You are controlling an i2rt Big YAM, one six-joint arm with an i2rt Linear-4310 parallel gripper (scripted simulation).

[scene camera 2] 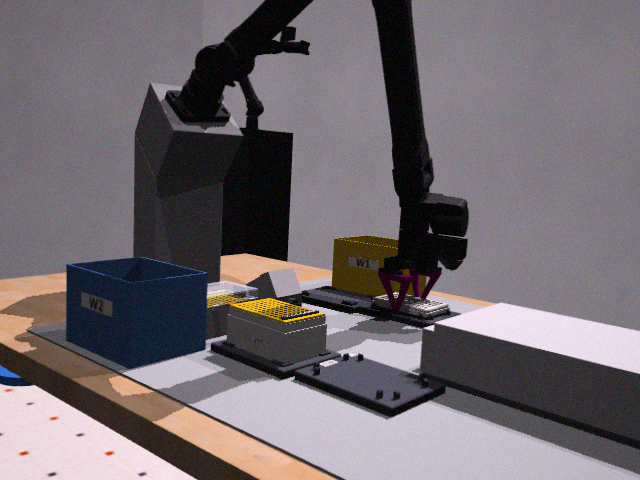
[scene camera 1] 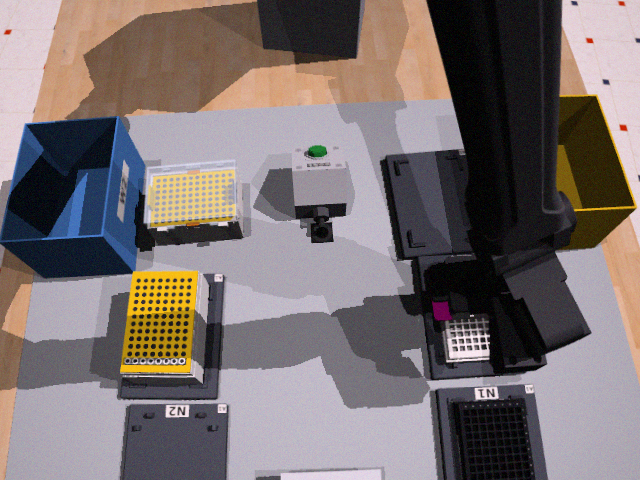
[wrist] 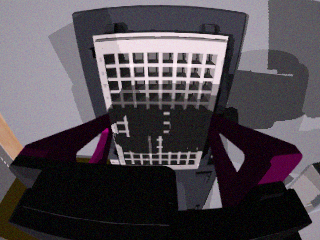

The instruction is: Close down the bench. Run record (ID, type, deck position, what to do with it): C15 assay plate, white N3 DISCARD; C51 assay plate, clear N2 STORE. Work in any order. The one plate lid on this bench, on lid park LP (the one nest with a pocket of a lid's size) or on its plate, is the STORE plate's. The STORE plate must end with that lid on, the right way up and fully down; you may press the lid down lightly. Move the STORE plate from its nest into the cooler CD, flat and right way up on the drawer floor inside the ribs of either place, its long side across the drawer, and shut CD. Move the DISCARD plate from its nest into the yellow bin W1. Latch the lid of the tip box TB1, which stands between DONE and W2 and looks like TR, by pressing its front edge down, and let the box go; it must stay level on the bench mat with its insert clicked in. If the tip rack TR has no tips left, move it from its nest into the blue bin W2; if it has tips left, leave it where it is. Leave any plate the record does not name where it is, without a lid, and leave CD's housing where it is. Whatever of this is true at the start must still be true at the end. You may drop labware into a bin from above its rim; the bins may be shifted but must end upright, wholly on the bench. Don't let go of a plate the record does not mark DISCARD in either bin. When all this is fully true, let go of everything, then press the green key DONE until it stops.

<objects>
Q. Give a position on a tip rack TR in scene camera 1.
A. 165,335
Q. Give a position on a yellow bin W1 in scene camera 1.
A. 589,170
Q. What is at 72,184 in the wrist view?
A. My gripper.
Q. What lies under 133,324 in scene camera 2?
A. A blue bin W2.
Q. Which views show the blue bin W2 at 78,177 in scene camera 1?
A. Scene camera 2 and scene camera 1 only.
</objects>
